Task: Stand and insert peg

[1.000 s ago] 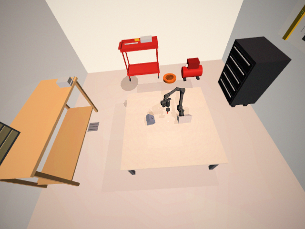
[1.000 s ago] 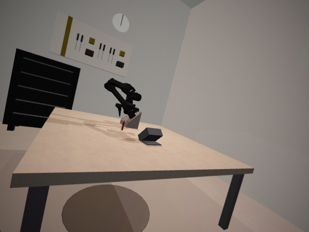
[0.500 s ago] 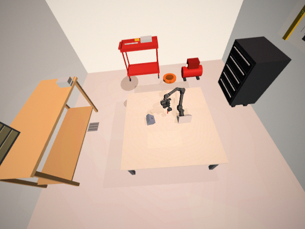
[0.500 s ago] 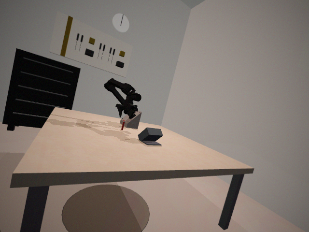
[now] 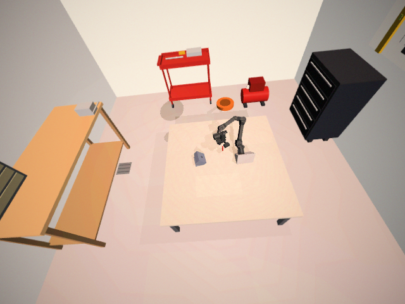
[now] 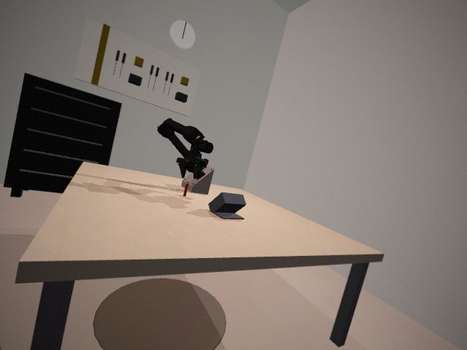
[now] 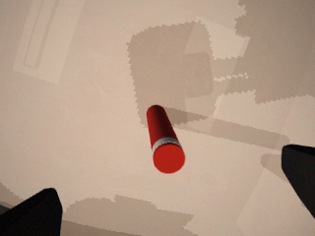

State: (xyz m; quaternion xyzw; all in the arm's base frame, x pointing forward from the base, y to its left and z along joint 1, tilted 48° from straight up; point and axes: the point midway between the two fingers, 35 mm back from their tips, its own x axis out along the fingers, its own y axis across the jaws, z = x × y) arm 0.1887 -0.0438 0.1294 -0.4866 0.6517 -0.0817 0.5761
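Now: the red peg 40 mm below my gripper tip. Also, from my gripper tip: sloped panel 260 mm ahead, 140 mm to the left, 50 mm below.
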